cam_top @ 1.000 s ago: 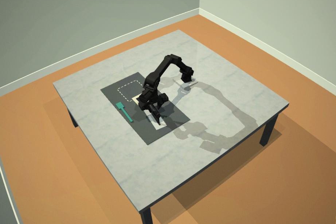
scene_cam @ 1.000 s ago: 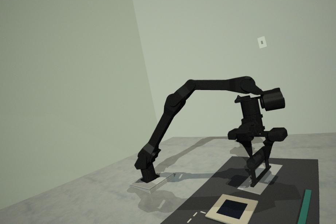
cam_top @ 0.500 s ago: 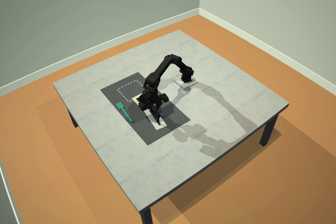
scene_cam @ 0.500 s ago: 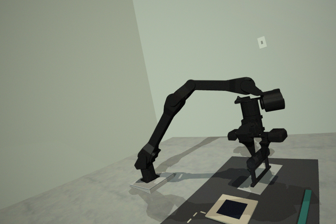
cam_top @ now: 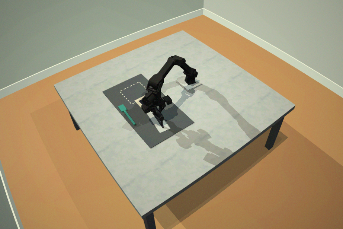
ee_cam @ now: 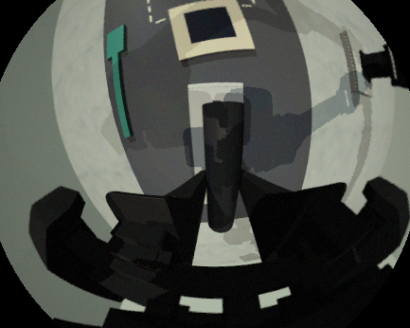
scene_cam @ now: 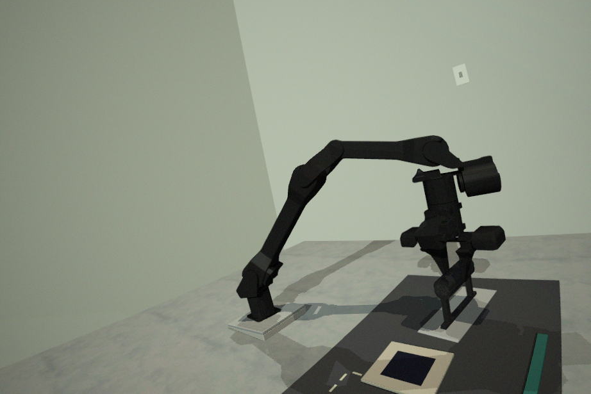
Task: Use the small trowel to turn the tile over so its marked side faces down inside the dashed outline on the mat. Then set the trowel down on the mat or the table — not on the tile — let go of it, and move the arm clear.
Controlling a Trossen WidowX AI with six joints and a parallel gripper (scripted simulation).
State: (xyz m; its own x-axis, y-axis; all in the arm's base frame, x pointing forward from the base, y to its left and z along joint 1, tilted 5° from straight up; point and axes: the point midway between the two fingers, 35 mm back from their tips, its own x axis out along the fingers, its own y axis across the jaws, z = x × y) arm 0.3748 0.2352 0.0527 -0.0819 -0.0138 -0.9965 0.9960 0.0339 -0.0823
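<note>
Right now the dark mat is 160 mm to the right of my gripper tip, 80 mm below it and 20 mm ahead of it. The rest, counted from my gripper tip: cream tile (200 mm to the right, 60 mm below, 10 mm ahead); then teal trowel (160 mm to the right, 160 mm ahead, 60 mm below).
</note>
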